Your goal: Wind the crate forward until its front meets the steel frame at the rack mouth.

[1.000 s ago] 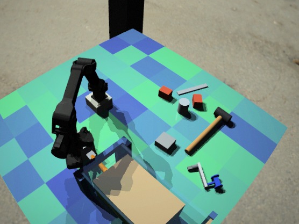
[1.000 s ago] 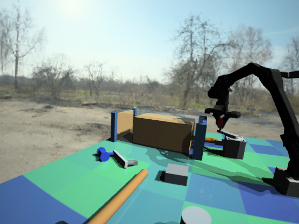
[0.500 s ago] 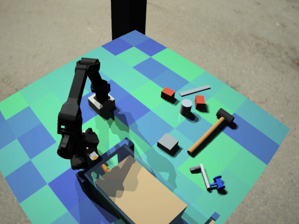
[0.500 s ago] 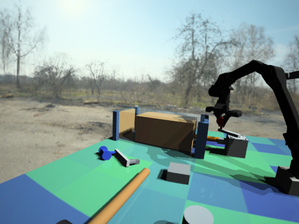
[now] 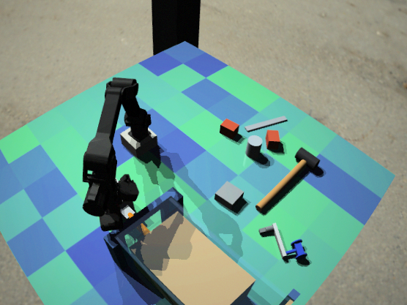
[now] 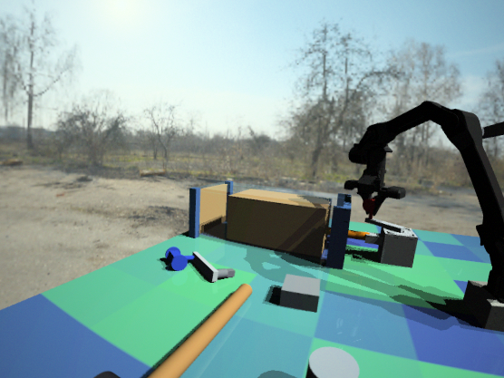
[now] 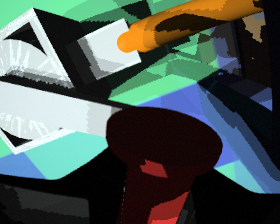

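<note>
My gripper tip is 80 mm short of the blue frame, 50 mm to the right of it and 10 mm above it. Also, from my gripper tip: grey winch: 90 mm behind, 80 mm below, 60 mm to the left; then red knob: 20 mm above; then red-knobbed crank: 30 mm to the left, 30 mm behind, 10 mm below.
</note>
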